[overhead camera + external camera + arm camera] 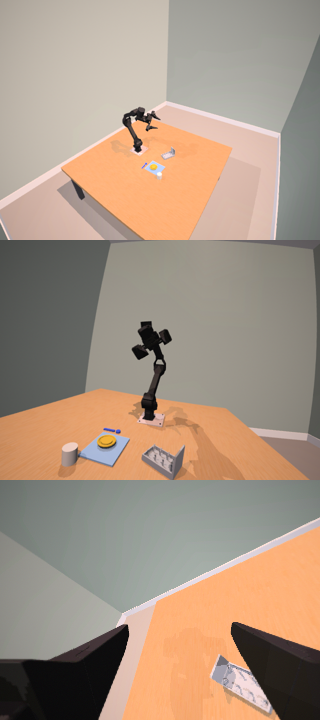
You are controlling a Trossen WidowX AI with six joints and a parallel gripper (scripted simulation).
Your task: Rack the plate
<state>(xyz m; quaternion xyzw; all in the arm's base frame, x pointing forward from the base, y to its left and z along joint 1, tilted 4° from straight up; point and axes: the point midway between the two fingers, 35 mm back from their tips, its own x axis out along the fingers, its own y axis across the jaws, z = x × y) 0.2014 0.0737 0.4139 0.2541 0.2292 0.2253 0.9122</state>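
The yellow plate is 390 mm below my gripper tip, 140 mm to the right of it and 60 mm ahead of it. Also, from my gripper tip: grey dish rack: 380 mm below, 80 mm to the left, 50 mm ahead; light blue mat: 400 mm below, 130 mm to the right, 70 mm ahead; blue spoon: 400 mm below, 170 mm to the right, 30 mm behind.
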